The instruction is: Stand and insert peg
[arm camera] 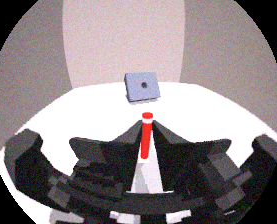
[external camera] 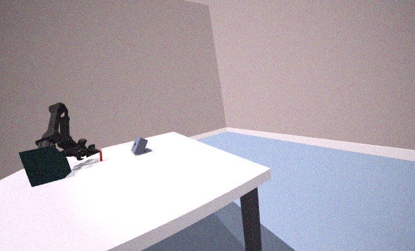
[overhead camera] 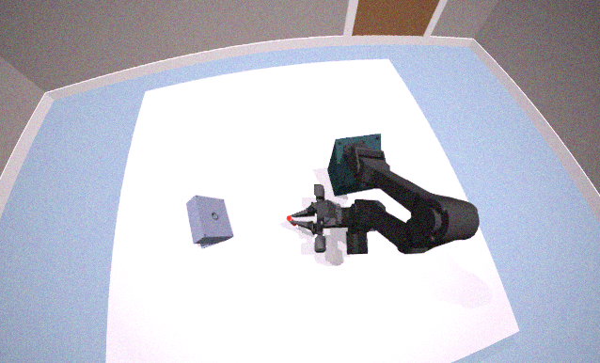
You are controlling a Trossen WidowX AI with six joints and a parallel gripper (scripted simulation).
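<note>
Now: gripper tip 10 mm above the red peg. The rest, counted from my gripper tip: grey sloped panel 240 mm ahead, 60 mm to the right, 20 mm below.
</note>
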